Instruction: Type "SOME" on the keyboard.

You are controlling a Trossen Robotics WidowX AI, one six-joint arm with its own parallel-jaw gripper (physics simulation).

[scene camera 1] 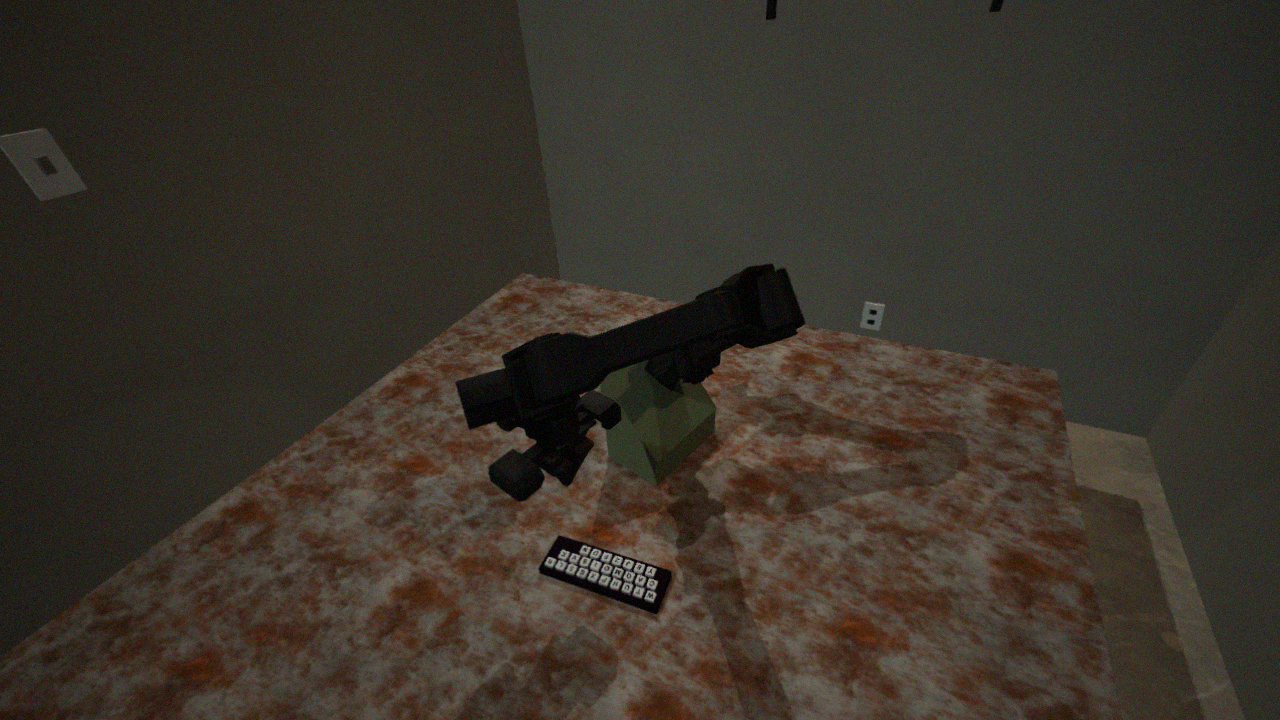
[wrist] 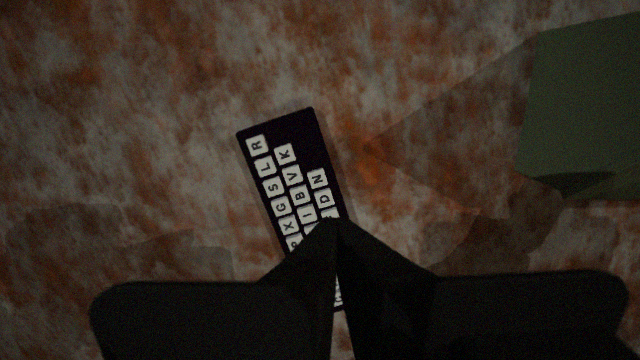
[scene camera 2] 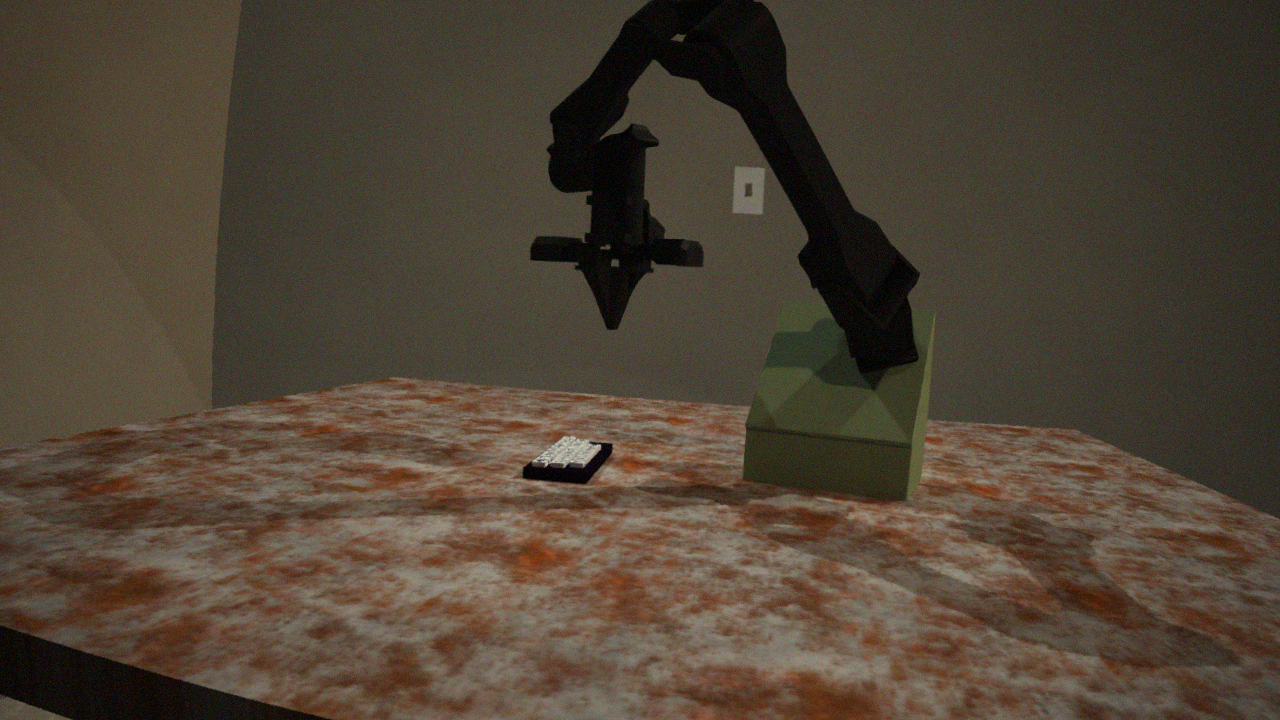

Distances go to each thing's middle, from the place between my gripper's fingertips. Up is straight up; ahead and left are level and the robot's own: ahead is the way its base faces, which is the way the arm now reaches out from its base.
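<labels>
From the black keyboard (scene camera 1: pixel 663 576), my hand is 13 cm above it, 2 cm short of it and 6 cm to the right of it.
</labels>
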